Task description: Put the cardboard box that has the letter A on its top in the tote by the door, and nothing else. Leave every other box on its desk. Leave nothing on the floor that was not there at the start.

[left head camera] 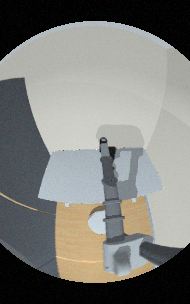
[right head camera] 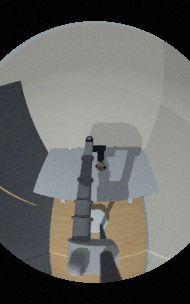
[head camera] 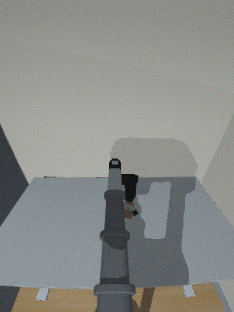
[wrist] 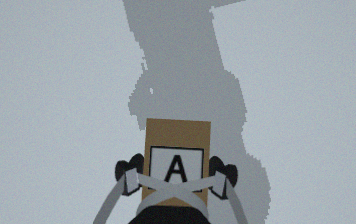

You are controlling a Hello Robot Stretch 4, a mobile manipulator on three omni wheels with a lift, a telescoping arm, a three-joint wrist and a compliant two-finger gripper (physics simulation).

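Observation:
The cardboard box (head camera: 128, 214) (right head camera: 101, 168) (wrist: 178, 133) has a black letter A on a white label on its top. My gripper (head camera: 130, 207) (right head camera: 101, 165) (wrist: 176, 168) is shut on it, with one dark fingertip against each long side. The box looks held a little above the pale grey desk (head camera: 60, 225) (left head camera: 70, 175) (right head camera: 60, 172) (wrist: 60, 100), with its shadow spreading to the right in the wrist view. The arm hides the box in the left head view. The tote does not show in these views.
My extended arm (head camera: 114, 215) (left head camera: 111, 192) (right head camera: 85, 187) reaches over the desk. A pale wall (head camera: 100, 90) stands behind the desk. A dark grey surface (left head camera: 22, 145) (right head camera: 22, 145) is on the left. Wooden floor (head camera: 75, 299) (left head camera: 75, 235) lies before the desk.

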